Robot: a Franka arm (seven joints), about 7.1 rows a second.
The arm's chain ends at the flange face. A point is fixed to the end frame.
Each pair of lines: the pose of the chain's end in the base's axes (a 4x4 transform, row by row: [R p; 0 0 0 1], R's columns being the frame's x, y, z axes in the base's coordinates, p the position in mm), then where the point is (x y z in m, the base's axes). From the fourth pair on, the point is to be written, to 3 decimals.
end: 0.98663 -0.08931 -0.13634 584.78; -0.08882 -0.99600 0.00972 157.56; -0.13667 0.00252 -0.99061 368.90; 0 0 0 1
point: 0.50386 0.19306 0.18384
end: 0.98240 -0.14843 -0.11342 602.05; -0.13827 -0.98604 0.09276 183.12; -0.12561 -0.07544 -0.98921 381.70; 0 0 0 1
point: 0.52753 0.23736 0.19851
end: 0.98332 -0.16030 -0.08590 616.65; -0.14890 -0.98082 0.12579 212.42; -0.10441 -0.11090 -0.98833 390.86; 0 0 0 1
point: 0.54777 0.27355 0.20763
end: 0.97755 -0.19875 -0.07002 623.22; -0.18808 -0.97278 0.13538 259.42; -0.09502 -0.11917 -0.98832 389.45; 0 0 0 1
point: 0.559 0.324 0.206
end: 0.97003 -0.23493 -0.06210 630.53; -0.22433 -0.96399 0.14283 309.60; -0.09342 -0.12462 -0.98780 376.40; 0 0 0 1
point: 0.569 0.378 0.193
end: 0.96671 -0.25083 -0.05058 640.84; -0.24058 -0.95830 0.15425 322.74; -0.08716 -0.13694 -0.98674 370.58; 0 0 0 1
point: 0.582 0.394 0.187
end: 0.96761 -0.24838 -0.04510 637.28; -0.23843 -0.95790 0.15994 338.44; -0.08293 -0.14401 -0.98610 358.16; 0 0 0 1
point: 0.580 0.411 0.175
